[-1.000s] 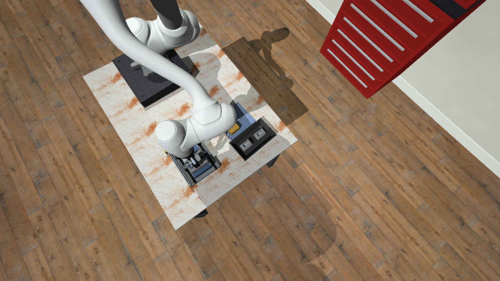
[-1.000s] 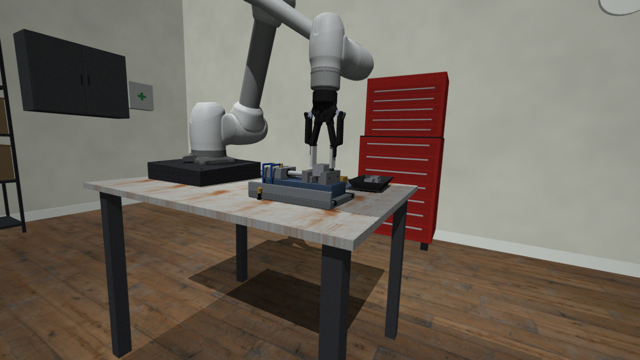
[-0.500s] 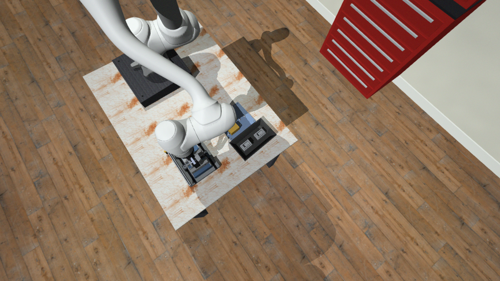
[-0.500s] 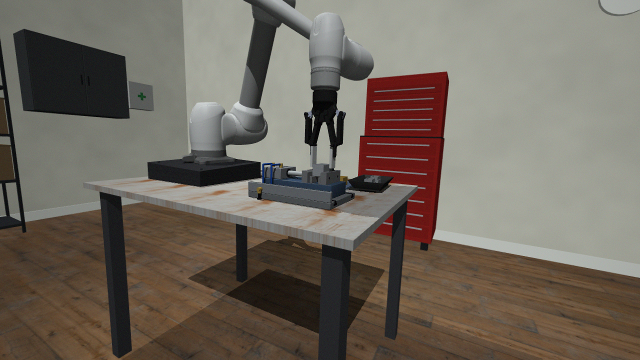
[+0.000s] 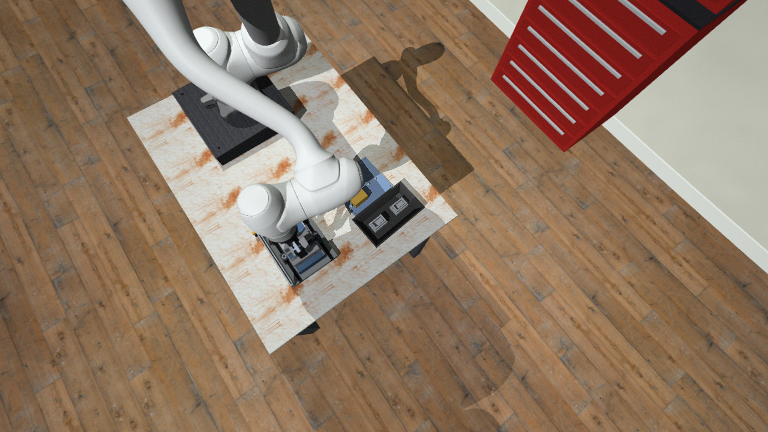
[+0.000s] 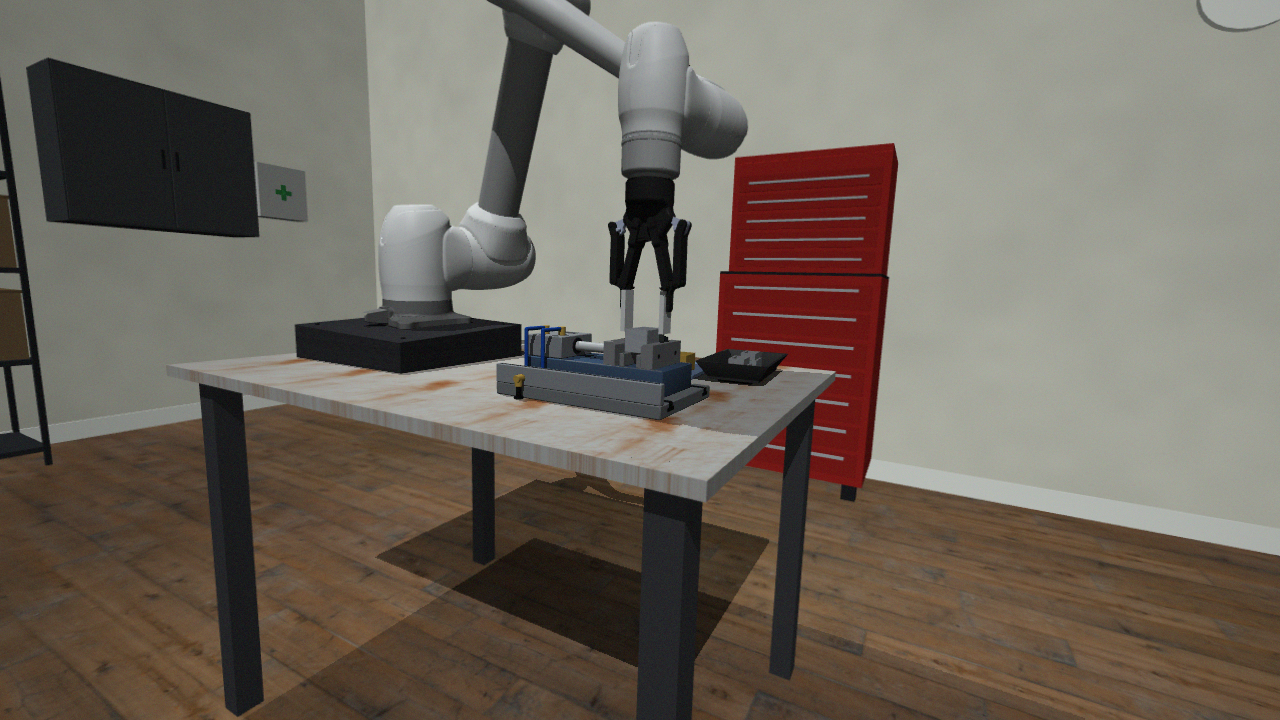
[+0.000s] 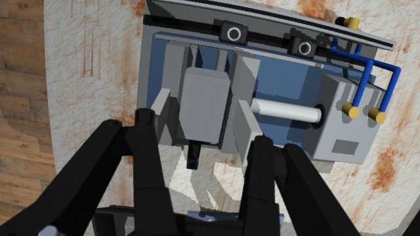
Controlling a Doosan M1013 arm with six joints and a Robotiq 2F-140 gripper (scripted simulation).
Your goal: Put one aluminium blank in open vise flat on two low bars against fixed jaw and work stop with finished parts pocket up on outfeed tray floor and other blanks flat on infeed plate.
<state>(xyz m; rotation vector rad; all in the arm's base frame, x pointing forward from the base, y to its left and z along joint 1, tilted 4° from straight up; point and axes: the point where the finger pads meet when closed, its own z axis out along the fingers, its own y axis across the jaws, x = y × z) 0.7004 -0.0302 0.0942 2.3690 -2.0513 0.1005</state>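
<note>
Right now my hand is 40 mm above the aluminium blank. From my hand the other things lie so: moving jaw: 40 mm behind, 60 mm below; piston rod: 90 mm behind, 10 mm to the right, 60 mm below; work stop: 10 mm behind, 50 mm to the left, 50 mm below.
</note>
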